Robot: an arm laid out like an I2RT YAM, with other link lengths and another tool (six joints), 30 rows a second.
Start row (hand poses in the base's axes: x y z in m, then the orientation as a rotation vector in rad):
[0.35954, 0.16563, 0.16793, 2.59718, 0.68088, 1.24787]
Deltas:
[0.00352, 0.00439, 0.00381, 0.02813, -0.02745, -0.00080]
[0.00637, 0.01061, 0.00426, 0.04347, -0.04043, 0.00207]
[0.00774, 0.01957, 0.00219, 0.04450, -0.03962, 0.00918]
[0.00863, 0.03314, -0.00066, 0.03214, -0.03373, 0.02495]
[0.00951, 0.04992, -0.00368, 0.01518, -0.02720, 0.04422]
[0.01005, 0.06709, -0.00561, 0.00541, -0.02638, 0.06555]
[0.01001, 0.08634, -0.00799, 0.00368, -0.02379, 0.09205]
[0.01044, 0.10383, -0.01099, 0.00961, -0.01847, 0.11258]
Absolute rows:
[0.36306, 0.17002, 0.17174, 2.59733, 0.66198, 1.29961]
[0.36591, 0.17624, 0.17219, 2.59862, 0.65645, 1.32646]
[0.36728, 0.18520, 0.17012, 2.59994, 0.66602, 1.32831]
[0.36817, 0.19877, 0.16727, 2.59463, 0.69477, 1.31749]
[0.36905, 0.21555, 0.16425, 2.58576, 0.73044, 1.30367]
[0.36959, 0.23272, 0.16232, 2.57745, 0.76456, 1.30205]
[0.36955, 0.25197, 0.15994, 2.57632, 0.80276, 1.30500]
[0.36998, 0.26946, 0.15694, 2.58374, 0.83005, 1.30809]

